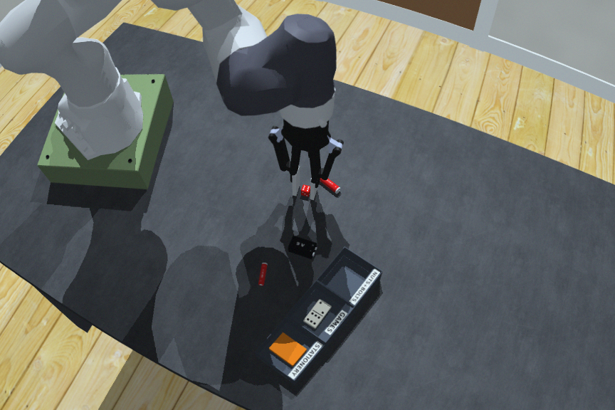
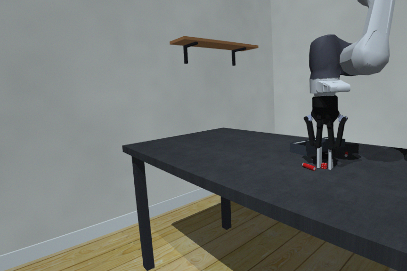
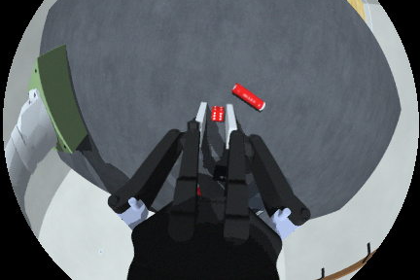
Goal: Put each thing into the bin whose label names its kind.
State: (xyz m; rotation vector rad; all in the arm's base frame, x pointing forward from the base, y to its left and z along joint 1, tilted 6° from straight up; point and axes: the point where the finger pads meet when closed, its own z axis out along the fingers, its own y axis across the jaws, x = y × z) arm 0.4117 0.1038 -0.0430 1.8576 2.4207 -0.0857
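Now: the red die 30 mm below my hand. Round my hand: bin tray (160 mm ahead, 220 mm to the right, 20 mm below); black 9V battery (70 mm ahead, 110 mm to the right, 30 mm below); white domino (150 mm ahead, 220 mm to the right, 20 mm below).
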